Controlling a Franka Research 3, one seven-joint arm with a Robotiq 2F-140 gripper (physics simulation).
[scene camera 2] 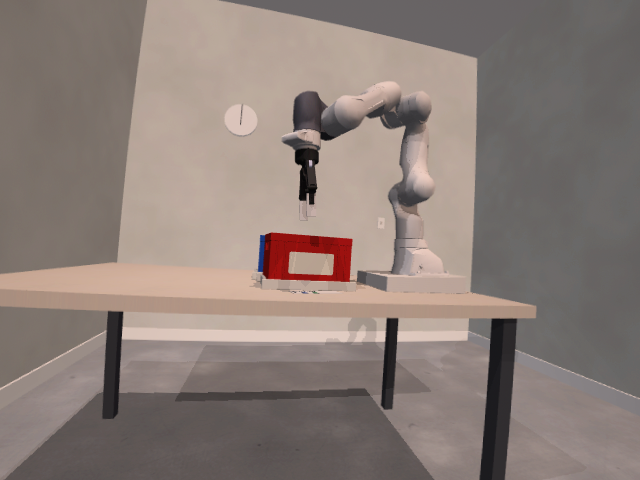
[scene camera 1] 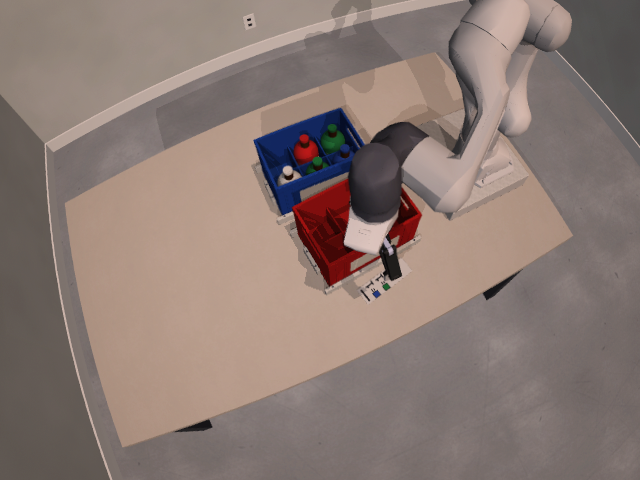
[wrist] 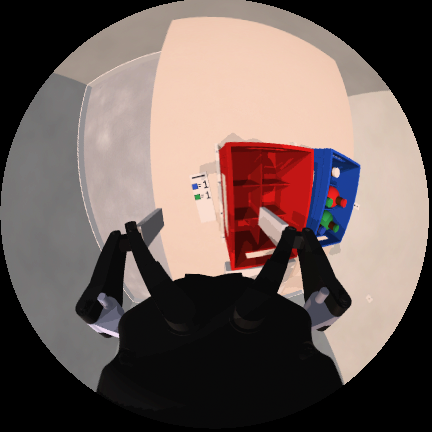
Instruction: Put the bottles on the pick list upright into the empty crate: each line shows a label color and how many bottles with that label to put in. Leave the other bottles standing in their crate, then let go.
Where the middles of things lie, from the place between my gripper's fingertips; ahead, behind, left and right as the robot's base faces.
Now: the pick list (scene camera 1: pixel 377 286) 22 cm below my hand, 4 cm behind it and 1 cm to the left of it.
